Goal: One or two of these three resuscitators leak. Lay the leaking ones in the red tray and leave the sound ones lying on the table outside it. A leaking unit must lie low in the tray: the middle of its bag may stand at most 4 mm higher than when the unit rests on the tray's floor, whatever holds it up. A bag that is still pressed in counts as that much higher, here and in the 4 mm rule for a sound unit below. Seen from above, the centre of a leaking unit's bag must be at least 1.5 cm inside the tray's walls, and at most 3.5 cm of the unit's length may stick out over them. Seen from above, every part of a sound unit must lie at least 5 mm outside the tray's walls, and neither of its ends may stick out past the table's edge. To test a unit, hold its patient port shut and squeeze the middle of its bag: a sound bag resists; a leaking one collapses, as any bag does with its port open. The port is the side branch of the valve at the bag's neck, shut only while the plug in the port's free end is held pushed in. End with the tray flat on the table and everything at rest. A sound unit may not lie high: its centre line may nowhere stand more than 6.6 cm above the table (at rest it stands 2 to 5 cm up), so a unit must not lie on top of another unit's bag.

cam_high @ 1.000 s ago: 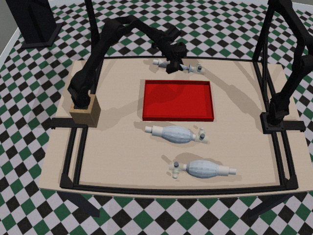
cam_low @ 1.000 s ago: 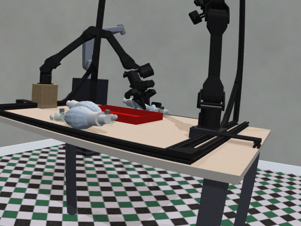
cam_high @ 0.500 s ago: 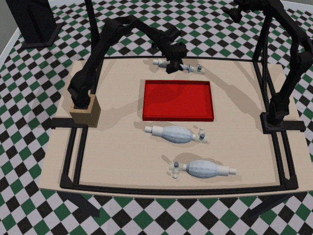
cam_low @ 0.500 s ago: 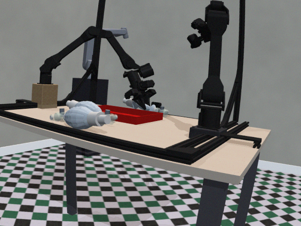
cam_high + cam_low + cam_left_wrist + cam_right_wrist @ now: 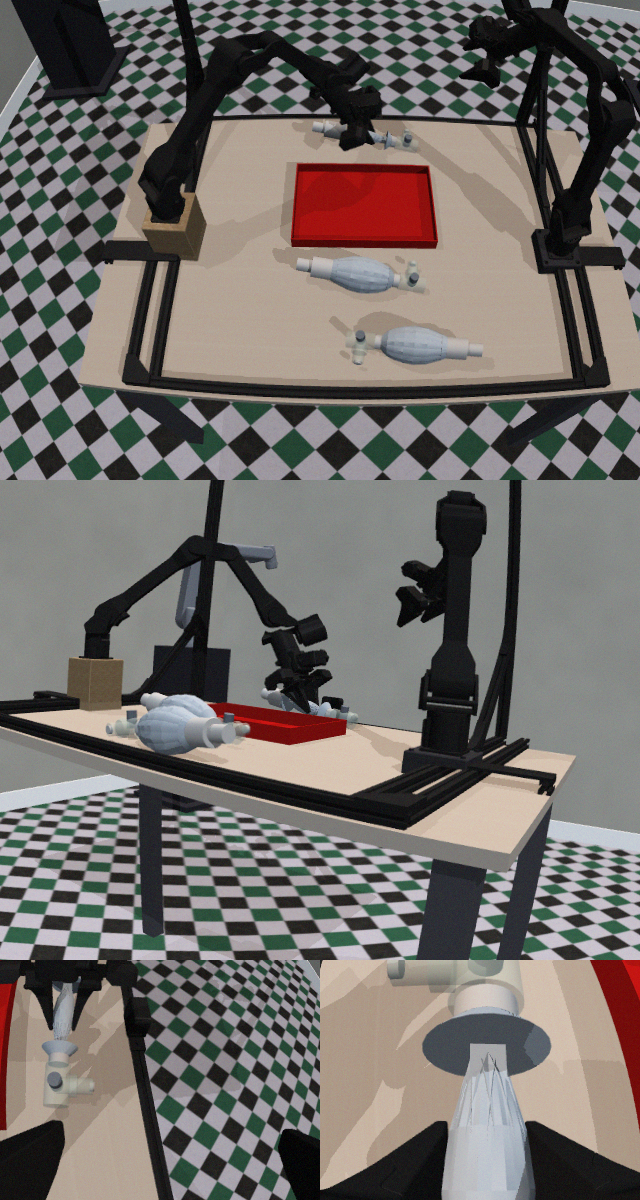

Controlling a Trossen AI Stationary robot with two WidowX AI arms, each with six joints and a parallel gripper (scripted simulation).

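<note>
Right now my right hand is 200 mm short of the red tray and 50 mm above it.
</note>
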